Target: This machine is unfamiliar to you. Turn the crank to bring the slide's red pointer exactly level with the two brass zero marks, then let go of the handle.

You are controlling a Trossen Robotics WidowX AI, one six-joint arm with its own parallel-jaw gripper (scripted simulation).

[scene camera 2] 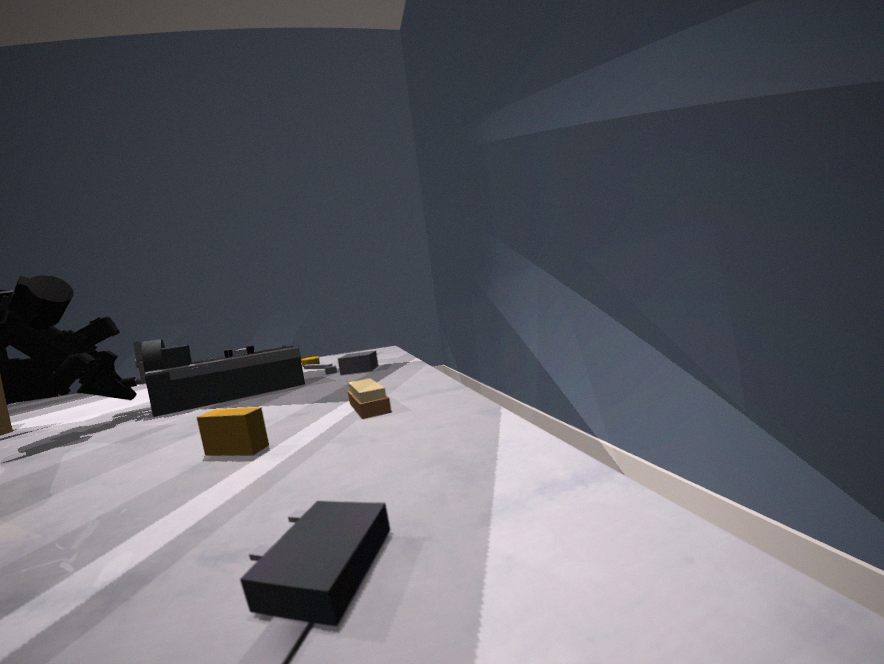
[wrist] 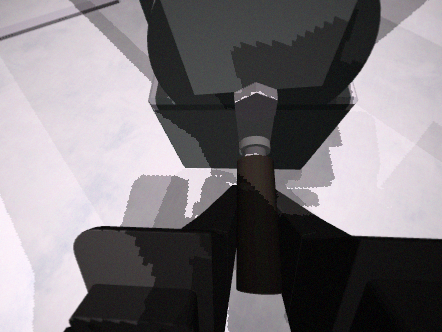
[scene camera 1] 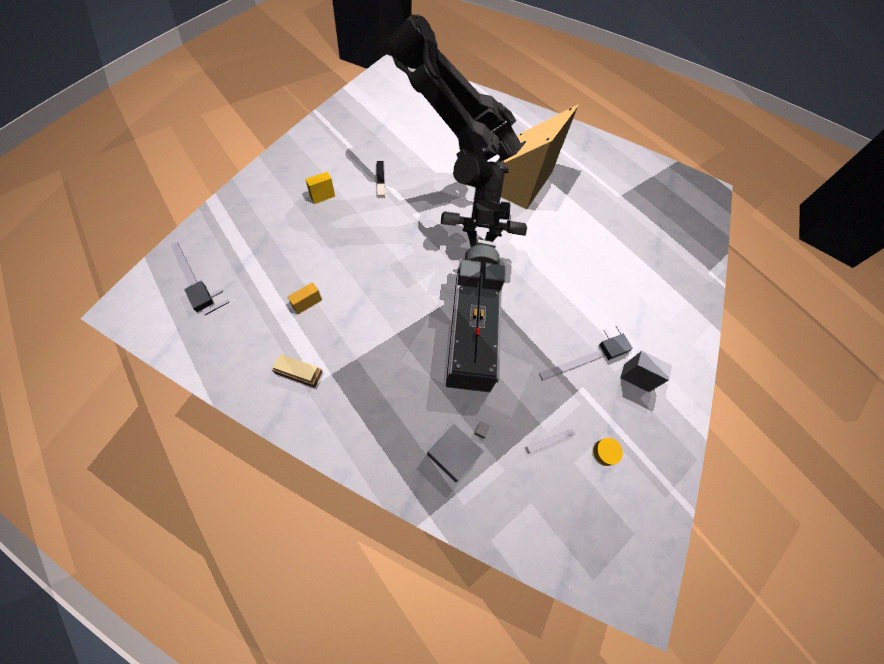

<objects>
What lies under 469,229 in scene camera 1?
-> My gripper.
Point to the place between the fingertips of my gripper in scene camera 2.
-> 134,397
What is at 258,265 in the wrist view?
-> A dark brown crank handle.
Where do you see a tan block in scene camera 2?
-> At 368,398
</objects>
